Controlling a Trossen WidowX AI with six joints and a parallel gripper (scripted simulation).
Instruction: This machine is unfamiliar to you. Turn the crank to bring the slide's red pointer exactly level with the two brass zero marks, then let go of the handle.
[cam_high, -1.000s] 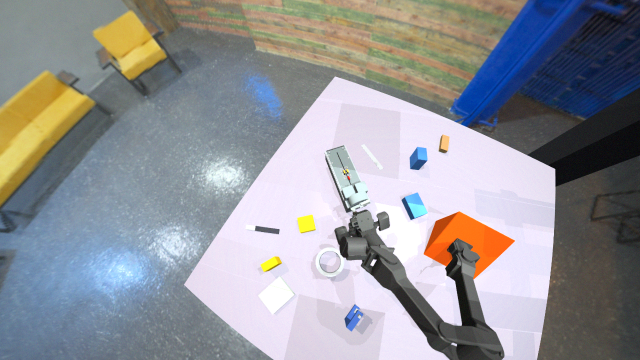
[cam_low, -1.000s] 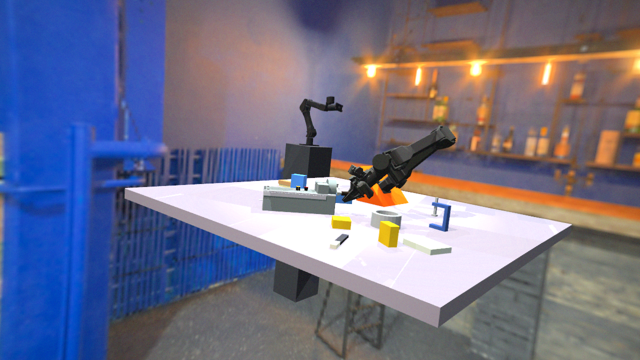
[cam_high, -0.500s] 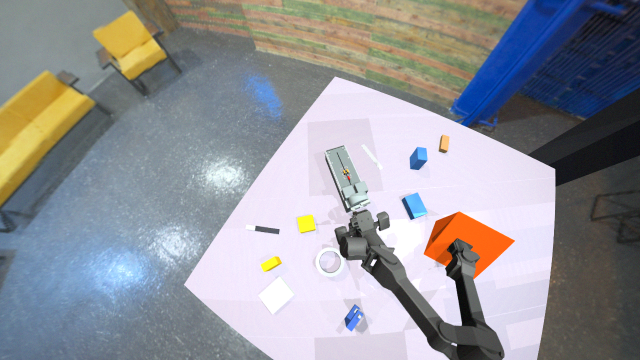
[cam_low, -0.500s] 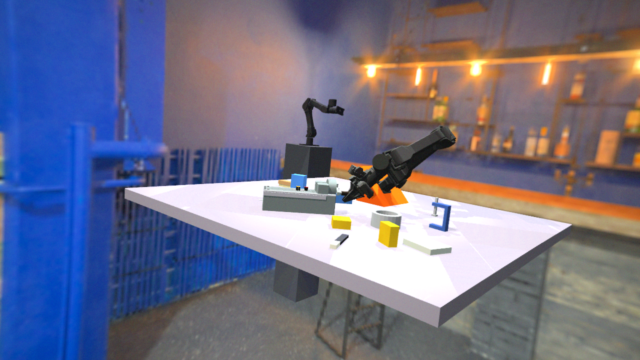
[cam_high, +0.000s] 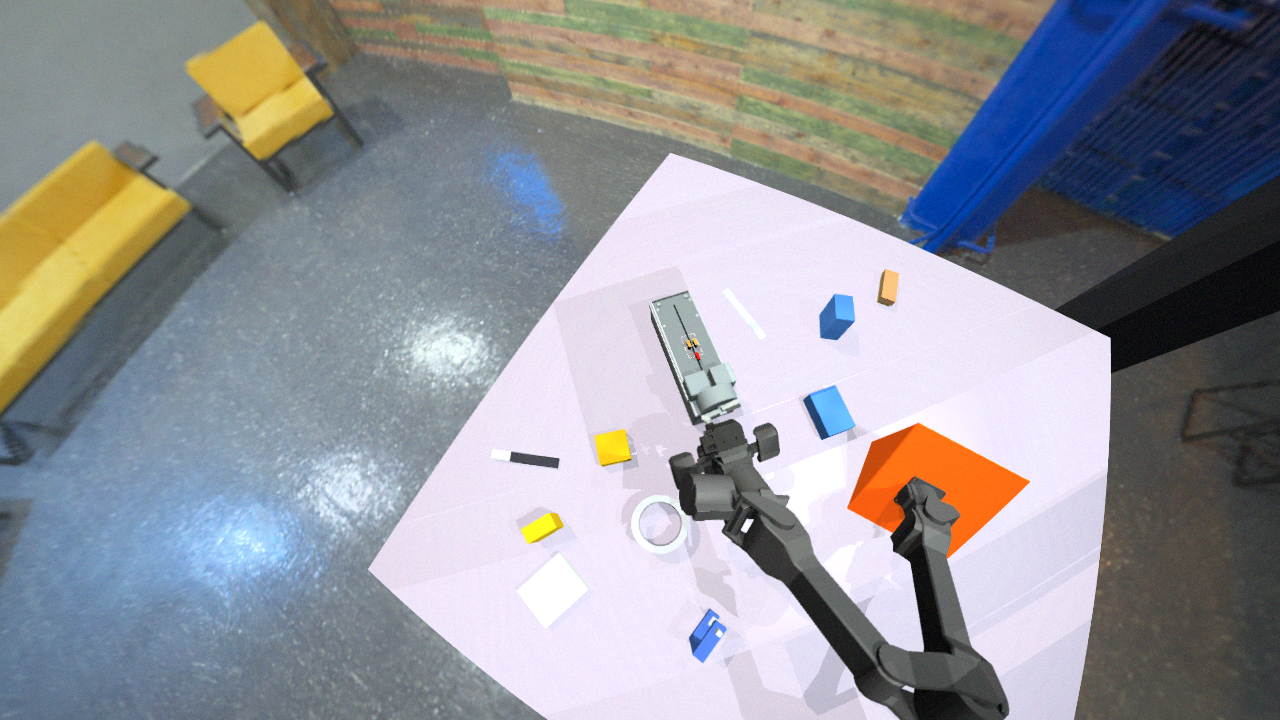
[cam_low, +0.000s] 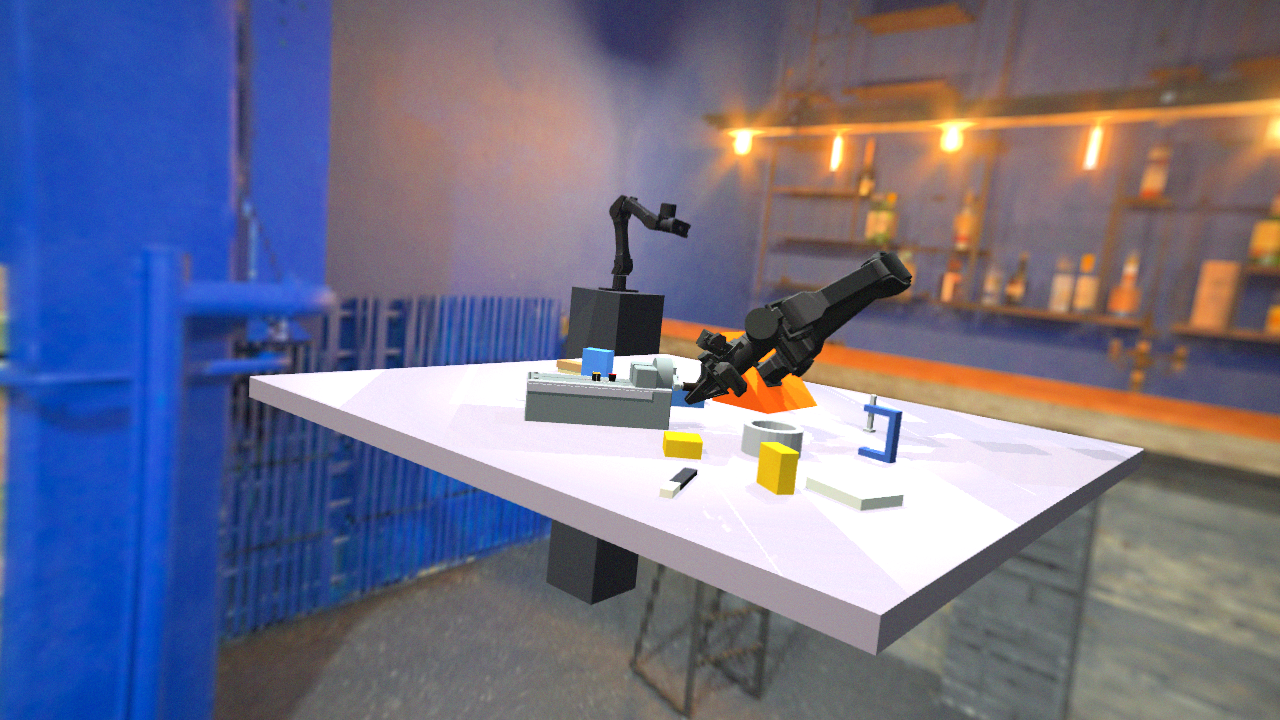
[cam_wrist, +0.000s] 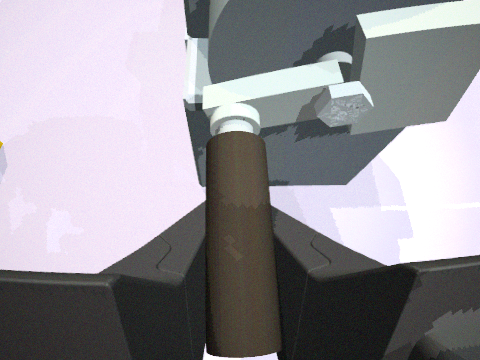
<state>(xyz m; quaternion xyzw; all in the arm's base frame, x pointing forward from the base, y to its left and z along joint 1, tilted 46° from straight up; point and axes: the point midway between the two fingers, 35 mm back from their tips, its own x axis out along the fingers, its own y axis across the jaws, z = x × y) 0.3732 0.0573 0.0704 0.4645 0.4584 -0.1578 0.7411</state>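
The brown crank handle is 10 mm behind my gripper tip, 10 mm to the left of it and 30 mm above it. The rest, counted from my gripper tip: metal strip: 50 mm ahead, 300 mm to the right, 50 mm below; then blue clamp: 160 mm behind, 310 mm to the left; then red pointer: 90 mm ahead, 110 mm to the right, 30 mm above.
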